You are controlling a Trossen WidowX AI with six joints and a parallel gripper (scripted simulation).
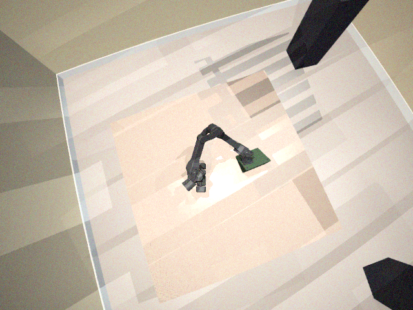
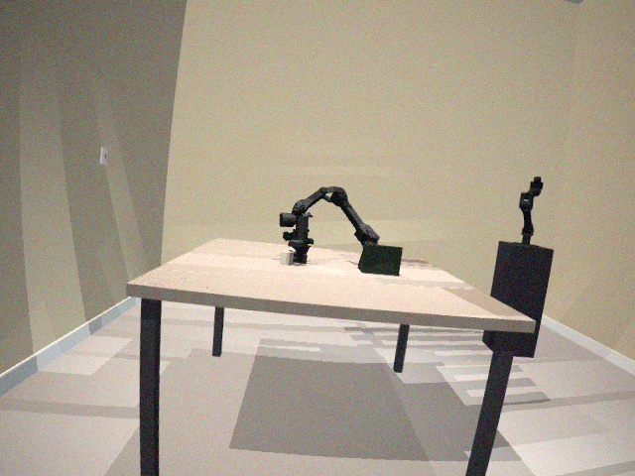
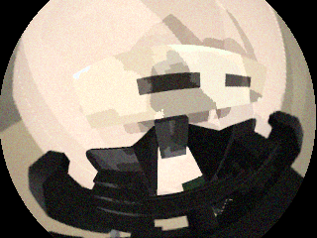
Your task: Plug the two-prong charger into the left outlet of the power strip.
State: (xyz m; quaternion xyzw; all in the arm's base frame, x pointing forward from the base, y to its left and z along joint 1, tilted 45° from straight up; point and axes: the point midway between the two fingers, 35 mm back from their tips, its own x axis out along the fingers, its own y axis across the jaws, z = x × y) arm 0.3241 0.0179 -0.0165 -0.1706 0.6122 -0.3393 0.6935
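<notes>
Right now my gripper tip is 2 cm short of the dark charger and 1 cm below it.
</notes>
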